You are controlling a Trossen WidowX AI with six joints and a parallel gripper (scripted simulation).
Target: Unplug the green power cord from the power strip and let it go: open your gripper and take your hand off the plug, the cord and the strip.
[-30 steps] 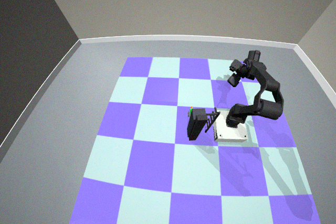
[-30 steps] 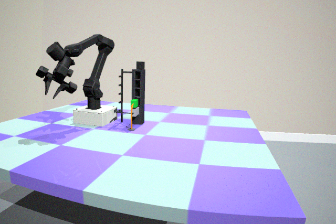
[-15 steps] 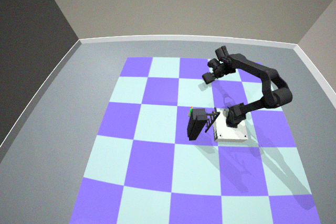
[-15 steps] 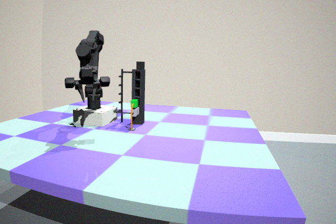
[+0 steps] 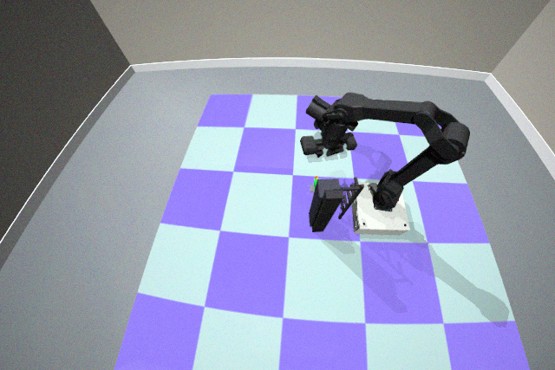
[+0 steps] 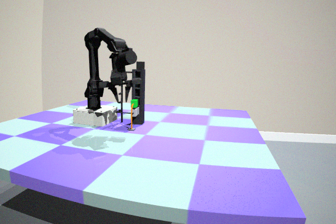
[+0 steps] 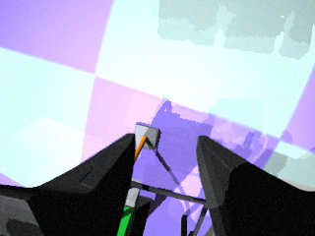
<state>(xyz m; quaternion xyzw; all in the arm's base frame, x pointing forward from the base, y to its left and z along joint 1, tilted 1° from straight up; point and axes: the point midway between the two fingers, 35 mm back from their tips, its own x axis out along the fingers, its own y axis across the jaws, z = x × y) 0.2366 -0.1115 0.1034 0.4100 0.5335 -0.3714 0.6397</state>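
The green plug lies 1 cm behind my gripper tip, 14 cm to the left of it and 1 cm below it.
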